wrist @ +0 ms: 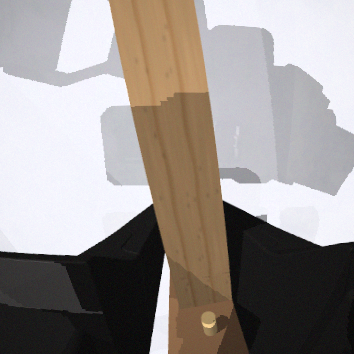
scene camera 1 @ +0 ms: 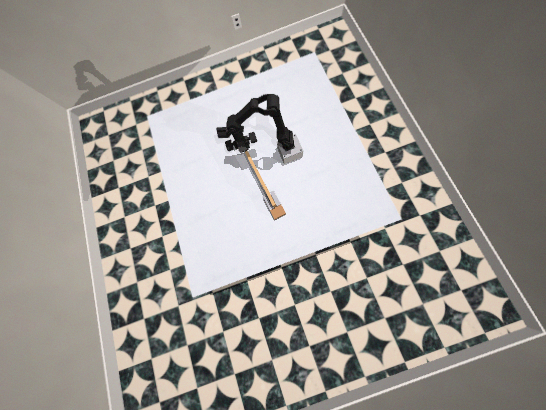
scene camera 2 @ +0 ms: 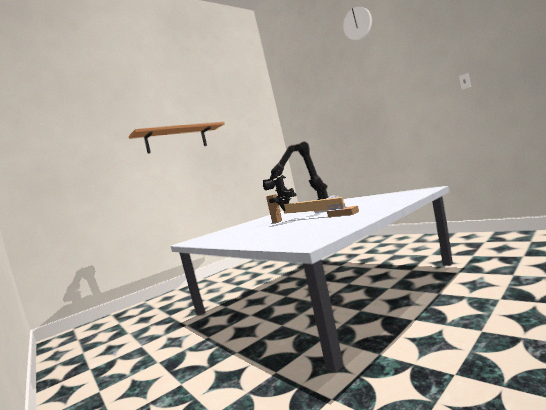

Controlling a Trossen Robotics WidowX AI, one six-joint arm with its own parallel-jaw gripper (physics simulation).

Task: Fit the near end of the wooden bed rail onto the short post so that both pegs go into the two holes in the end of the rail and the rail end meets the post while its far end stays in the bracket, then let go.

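Places are measured from the arm's base along level axes (x ahead, y left, z up), in centimetres.
Where they show: gripper, fingertip midpoint: [wrist: 187, 206] [scene camera 2: 286, 210]; arm's base at its link origin: [scene camera 1: 288, 145] [scene camera 2: 323, 198].
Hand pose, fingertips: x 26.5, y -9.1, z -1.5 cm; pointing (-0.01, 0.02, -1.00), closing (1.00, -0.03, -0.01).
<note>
Each offset is from my fingertips to the top centre of the thing. "pt": to the spot under its first point. Level surfaces: height alone.
The wooden rail @(dz +4.4, dx -2.8, dy +20.1 cm) [scene camera 1: 260, 178] [scene camera 2: 314, 205] [wrist: 175, 140] runs from my gripper to the grey bracket [scene camera 2: 335, 204], where its far end sits beside a wooden block @(dz -2.9, dx -5.7, dy +40.3 cm) [scene camera 1: 278, 213] [scene camera 2: 344, 211]. My gripper [scene camera 1: 243, 149] [scene camera 2: 283, 202] [wrist: 187, 206] is shut on the rail close to its near end. The short post @(pt dz -0.5, dx +3.3, dy -7.2 cm) [scene camera 2: 275, 213] [wrist: 187, 342] stands upright just beyond that end. In the wrist view, one light peg @(pt dz +2.3, dx +0.9, dy -6.0 cm) [wrist: 209, 323] on the post shows past the rail's end, outside the rail. The other peg and the holes are hidden, and the rail end appears apart from the post.
The arm's grey base [scene camera 1: 291, 154] stands on the white table @(dz -6.5 cm) [scene camera 1: 210, 240] [scene camera 2: 280, 237], to one side of the rail. The arm arches over from the base to the rail's near end. A wall shelf [scene camera 2: 177, 130] hangs away from the table.
</note>
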